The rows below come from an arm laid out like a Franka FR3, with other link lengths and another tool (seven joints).
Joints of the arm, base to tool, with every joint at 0 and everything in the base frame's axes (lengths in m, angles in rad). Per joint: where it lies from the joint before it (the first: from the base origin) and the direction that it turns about. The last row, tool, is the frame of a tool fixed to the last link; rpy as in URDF.
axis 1: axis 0 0 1 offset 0 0 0.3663
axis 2: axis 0 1 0 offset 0 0 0
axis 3: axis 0 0 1 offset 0 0 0.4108
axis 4: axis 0 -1 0 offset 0.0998 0 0
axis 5: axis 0 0 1 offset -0.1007 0 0.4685
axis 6: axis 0 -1 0 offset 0 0 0
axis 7: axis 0 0 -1 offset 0.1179 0 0
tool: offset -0.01 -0.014 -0.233 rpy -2.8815 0 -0.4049
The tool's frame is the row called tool.
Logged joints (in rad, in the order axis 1, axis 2, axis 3, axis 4, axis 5, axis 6, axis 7), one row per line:
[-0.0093 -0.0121 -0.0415 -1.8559 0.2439 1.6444 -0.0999]
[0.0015 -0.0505 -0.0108 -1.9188 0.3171 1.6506 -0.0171]
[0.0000 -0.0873 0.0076 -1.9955 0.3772 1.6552 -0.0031]
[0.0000 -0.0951 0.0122 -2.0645 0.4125 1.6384 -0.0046]
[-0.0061 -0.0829 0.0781 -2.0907 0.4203 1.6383 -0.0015]
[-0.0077 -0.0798 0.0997 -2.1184 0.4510 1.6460 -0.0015]
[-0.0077 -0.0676 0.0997 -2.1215 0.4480 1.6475 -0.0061]
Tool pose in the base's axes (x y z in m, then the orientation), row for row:
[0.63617 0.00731 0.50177 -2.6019 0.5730 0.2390]
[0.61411 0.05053 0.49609 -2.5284 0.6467 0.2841]
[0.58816 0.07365 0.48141 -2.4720 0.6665 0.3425]
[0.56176 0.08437 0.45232 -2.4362 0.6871 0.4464]
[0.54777 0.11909 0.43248 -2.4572 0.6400 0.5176]
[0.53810 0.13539 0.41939 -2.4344 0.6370 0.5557]
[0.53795 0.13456 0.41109 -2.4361 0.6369 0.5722]
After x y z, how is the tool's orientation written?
As a rotation vector, in radians.
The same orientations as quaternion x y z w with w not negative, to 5 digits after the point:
[-0.94634 0.20841 0.08693 0.23121]
[-0.93120 0.23818 0.10463 0.25533]
[-0.91992 0.24803 0.12746 0.27564]
[-0.90942 0.25649 0.16664 0.28178]
[-0.91256 0.23768 0.19223 0.27164]
[-0.90728 0.23740 0.20710 0.27857]
[-0.90676 0.23707 0.21298 0.27607]

